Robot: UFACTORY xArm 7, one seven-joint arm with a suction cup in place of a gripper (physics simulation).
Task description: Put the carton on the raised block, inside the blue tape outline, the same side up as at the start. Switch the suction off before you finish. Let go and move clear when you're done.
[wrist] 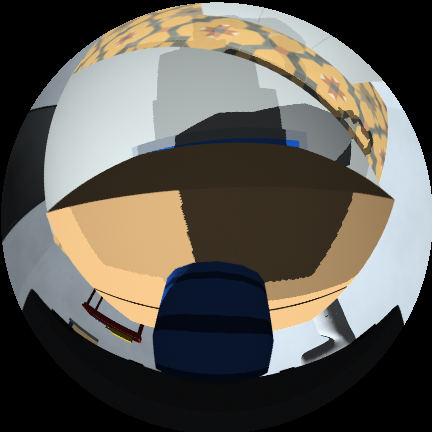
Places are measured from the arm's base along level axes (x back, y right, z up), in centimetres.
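Pixels of known places: hand, its tool point: (pixel 215 271).
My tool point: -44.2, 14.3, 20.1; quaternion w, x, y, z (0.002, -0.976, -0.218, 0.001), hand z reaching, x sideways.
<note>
Ahead of a thing's pixels: the offset from my tool point to its top centre, as dx, dy, dz. "spot": to the spot under its first point. Level surfaces: height alone.
The tan carton @(+0.7, -1.6, +1.6) (pixel 125 235) fills the middle of the wrist view, its top face toward the camera and a dark side facing the far end. My suction cup (pixel 215 305), dark blue, is on the carton's top face and holds it. Beyond the carton's far edge show a thin strip of the blue tape outline @(spot: +6.0, +10.0, -14.9) (pixel 292 144) and a pale grey edge of the raised block @(spot: +7.0, +12.1, -15.0) (pixel 303 137). The carton hides the rest of the block and outline. Whether the carton's underside touches the block is hidden.
A pale table top @(dz -27.0) (pixel 100 110) with dark shadows lies beyond the carton. A patterned orange band (pixel 220 31) runs past its far edge. A dark red frame (pixel 112 323) shows at lower left, a black panel (pixel 25 165) at left.
</note>
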